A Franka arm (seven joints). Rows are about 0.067 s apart.
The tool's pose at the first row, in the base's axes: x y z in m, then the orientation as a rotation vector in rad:
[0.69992 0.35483 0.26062 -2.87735 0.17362 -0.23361]
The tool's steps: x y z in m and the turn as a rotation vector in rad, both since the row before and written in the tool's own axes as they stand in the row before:
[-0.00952 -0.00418 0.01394 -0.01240 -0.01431 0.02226]
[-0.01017 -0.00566 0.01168 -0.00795 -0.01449 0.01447]
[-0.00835 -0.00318 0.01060 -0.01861 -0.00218 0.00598]
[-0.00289 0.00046 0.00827 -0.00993 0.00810 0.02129]
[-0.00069 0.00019 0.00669 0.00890 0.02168 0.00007]
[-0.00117 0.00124 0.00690 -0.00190 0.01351 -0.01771]
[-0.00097 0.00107 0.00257 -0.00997 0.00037 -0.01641]
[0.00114 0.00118 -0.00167 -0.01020 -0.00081 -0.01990]
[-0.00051 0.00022 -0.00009 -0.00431 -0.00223 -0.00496]
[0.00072 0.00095 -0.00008 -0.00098 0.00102 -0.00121]
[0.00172 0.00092 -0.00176 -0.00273 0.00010 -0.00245]
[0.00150 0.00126 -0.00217 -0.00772 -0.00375 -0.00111]
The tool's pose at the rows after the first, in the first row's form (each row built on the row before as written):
[0.69341 0.36345 0.24699 -2.88697 0.20504 -0.20846]
[0.68597 0.37312 0.23590 -2.89304 0.22458 -0.18449]
[0.67973 0.37991 0.22555 -2.91055 0.23577 -0.17914]
[0.67797 0.38165 0.21713 -2.91642 0.26963 -0.18686]
[0.67823 0.38289 0.21052 -2.90709 0.27165 -0.21922]
[0.67804 0.38329 0.20343 -2.91189 0.24854 -0.24168]
[0.67740 0.38293 0.20058 -2.92482 0.22664 -0.24429]
[0.67805 0.38129 0.20212 -2.93849 0.19933 -0.24568]
[0.67751 0.38114 0.20209 -2.94374 0.19252 -0.24298]
[0.67809 0.38010 0.20210 -2.94485 0.19106 -0.24463]
[0.67936 0.37866 0.20389 -2.94795 0.18796 -0.24505]
[0.68031 0.37686 0.20599 -2.95603 0.18719 -0.23947]

